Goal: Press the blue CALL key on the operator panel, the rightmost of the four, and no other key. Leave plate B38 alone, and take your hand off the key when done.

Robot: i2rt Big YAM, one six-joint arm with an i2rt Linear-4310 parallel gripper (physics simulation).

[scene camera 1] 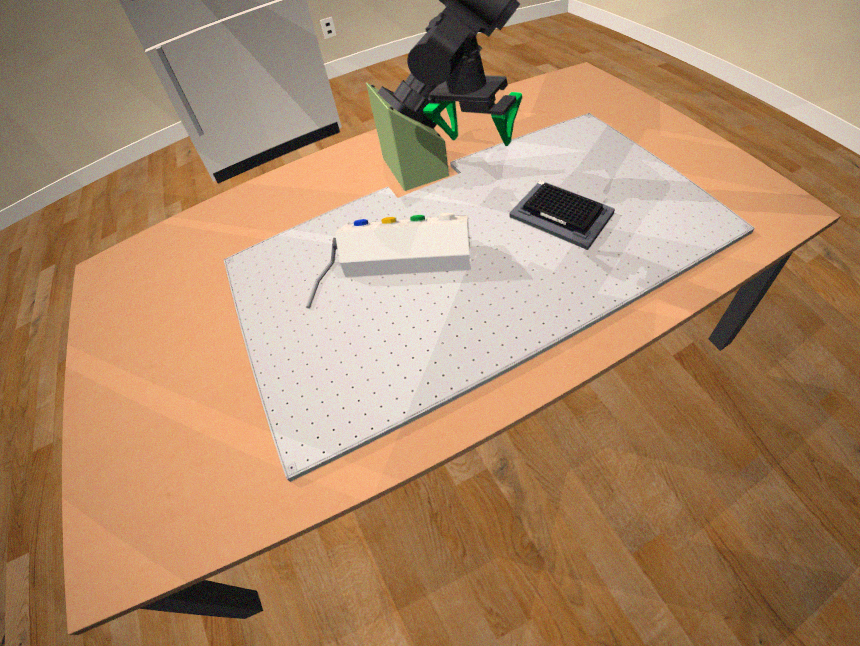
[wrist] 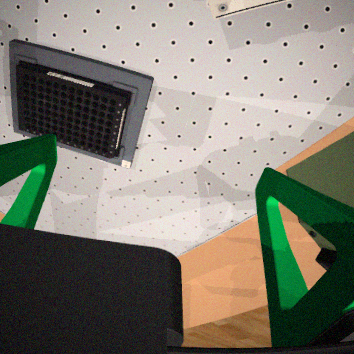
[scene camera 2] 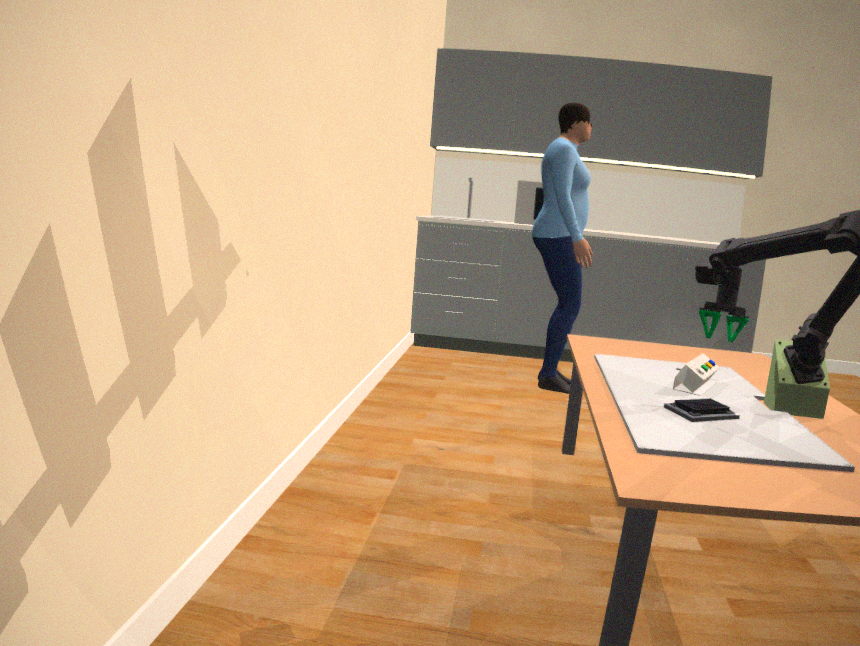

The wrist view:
my gripper: 160,162
black well plate: 88,114, on a black well plate on holder
